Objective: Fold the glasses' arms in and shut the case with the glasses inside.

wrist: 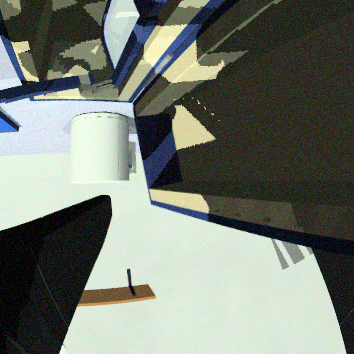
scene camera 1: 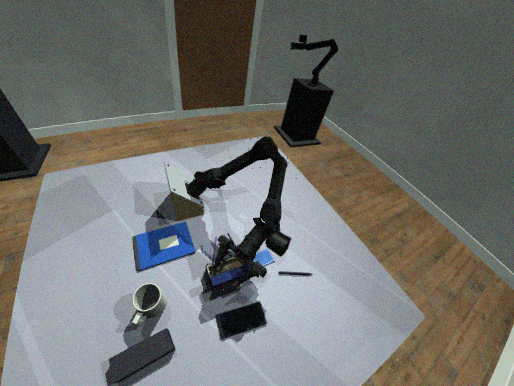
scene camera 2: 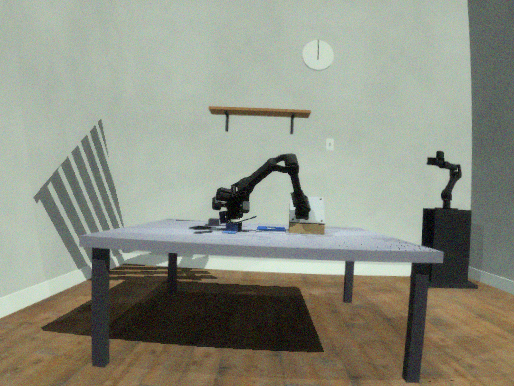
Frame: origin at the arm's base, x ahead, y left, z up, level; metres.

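Seen in the pictures: gripper, fingertip midpoint: (wrist: 213, 211) (scene camera 1: 224, 277) (scene camera 2: 225, 210); arm's base at its link origin: (scene camera 1: 191, 191) (scene camera 2: 302, 213).
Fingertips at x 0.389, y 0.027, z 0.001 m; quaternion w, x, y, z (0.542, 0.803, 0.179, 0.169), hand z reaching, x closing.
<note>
Offsets run from my fingertips to a thing's top centre. "spot": to the spot under its first point.
The blue glasses case (scene camera 1: 226, 276) (scene camera 2: 231, 227) lies open on the table, with a tan lining. The glasses (scene camera 1: 216, 249) (wrist: 121, 28) rest in it, and their thin blue arms stick up out of the tray. In the wrist view the case's dark lid @(0.007 m back, 0.042 m left, 0.000 m up) (wrist: 267, 126) fills the upper right, very close to the camera. My gripper (scene camera 1: 238, 258) (scene camera 2: 232, 219) (wrist: 213, 211) is open and empty. It is low over the case with a finger on either side of it.
A white mug @(spot: 0.037 m back, 0.251 m right, 0.089 m down) (scene camera 1: 146, 299) (wrist: 100, 147) stands near the case. A blue book @(0.226 m back, 0.175 m right, 0.089 m down) (scene camera 1: 163, 245) (scene camera 2: 271, 228), a black tablet @(0.120 m ahead, 0.024 m left, 0.089 m down) (scene camera 1: 240, 319), a dark box @(0.115 m ahead, 0.272 m right, 0.062 m down) (scene camera 1: 140, 360) and a pen @(0.047 m ahead, 0.277 m left, 0.088 m down) (scene camera 1: 295, 273) lie around it. The arm's wedge mount (scene camera 1: 179, 203) (scene camera 2: 307, 227) is at the back.
</note>
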